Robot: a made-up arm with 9 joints. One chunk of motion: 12 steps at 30 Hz.
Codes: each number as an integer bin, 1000 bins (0 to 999) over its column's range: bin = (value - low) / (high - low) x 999, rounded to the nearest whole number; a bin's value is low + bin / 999 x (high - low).
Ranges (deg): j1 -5..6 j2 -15..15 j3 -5..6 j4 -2..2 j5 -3..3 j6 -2..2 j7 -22..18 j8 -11..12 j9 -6..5
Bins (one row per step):
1: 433 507 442 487 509 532 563 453 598
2: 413 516 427 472 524 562 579 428 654
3: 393 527 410 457 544 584 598 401 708
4: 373 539 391 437 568 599 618 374 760
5: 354 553 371 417 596 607 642 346 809
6: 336 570 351 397 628 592 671 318 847
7: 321 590 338 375 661 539 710 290 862
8: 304 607 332 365 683 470 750 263 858
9: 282 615 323 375 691 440 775 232 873
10: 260 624 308 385 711 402 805 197 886
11: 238 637 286 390 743 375 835 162 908
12: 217 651 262 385 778 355 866 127 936
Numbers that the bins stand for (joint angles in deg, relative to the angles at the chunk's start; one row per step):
1: -0.23 0.23 -0.13 -0.05 0.06 0.13 0.54 -0.57 0.58
2: -0.45 0.50 -0.30 -0.11 0.15 0.25 1.18 -1.15 1.20
3: -0.67 0.83 -0.49 -0.17 0.27 0.34 1.94 -1.77 1.80
4: -0.89 1.19 -0.69 -0.25 0.41 0.40 2.74 -2.39 2.37
5: -1.10 1.61 -0.91 -0.33 0.58 0.43 3.71 -3.03 2.91
6: -1.30 2.12 -1.14 -0.41 0.77 0.37 4.87 -3.68 3.33
7: -1.47 2.72 -1.28 -0.50 0.97 0.16 6.43 -4.32 3.49
8: -1.65 3.23 -1.34 -0.54 1.10 -0.12 8.03 -4.94 3.45
9: -1.89 3.47 -1.44 -0.50 1.15 -0.24 9.03 -5.66 3.61
10: -2.14 3.74 -1.61 -0.46 1.27 -0.39 10.23 -6.46 3.76
11: -2.38 4.13 -1.85 -0.44 1.46 -0.50 11.43 -7.27 4.00
12: -2.61 4.55 -2.12 -0.46 1.67 -0.58 12.67 -8.08 4.31

